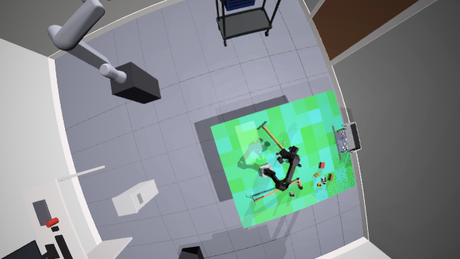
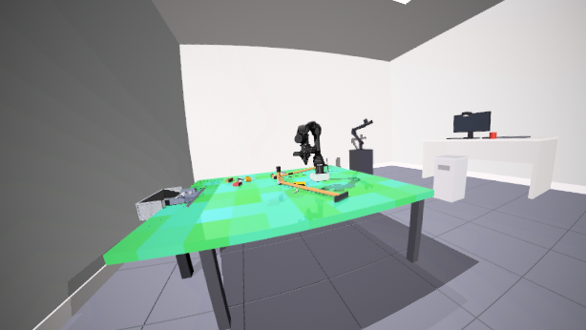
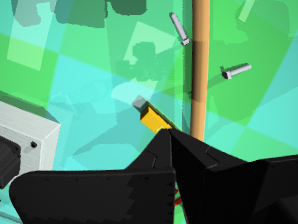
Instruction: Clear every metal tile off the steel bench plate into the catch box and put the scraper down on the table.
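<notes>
Now: the long scraper 40 mm ahead of my gripper tip, 60 mm to the left of it and 100 mm below it. Also, from my gripper tip: red block (520 mm ahead, 330 mm to the right, 150 mm below); then red-handled tool (130 mm ahead, 220 mm to the right, 160 mm below); then yellow piece (50 mm ahead, 50 mm to the right, 140 mm below).
</notes>
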